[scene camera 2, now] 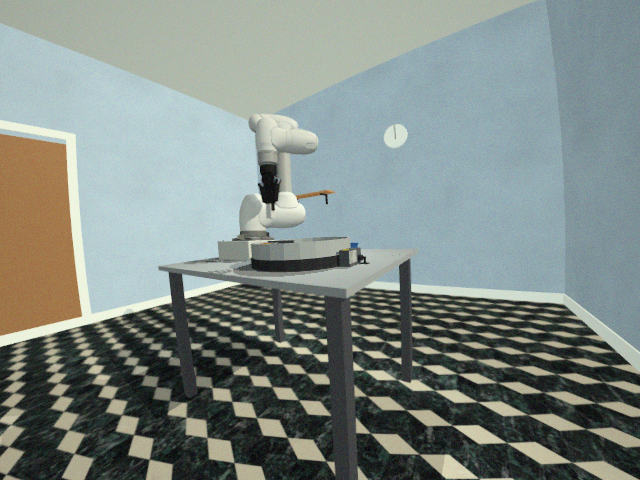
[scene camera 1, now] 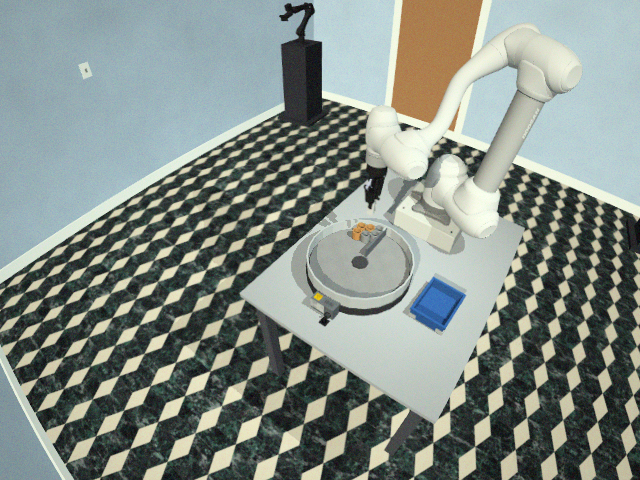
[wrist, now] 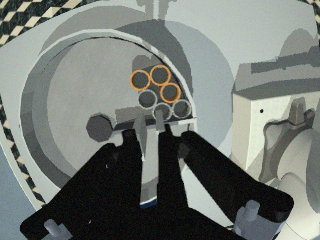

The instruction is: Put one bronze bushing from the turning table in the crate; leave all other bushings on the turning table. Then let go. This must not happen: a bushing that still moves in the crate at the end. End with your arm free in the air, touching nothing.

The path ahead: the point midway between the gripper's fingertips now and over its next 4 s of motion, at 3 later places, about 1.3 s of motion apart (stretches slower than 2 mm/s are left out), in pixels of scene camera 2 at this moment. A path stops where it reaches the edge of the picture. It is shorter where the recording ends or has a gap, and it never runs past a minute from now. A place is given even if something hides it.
My gripper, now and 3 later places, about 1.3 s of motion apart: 271, 218; 267, 235; 268, 242; 268, 242
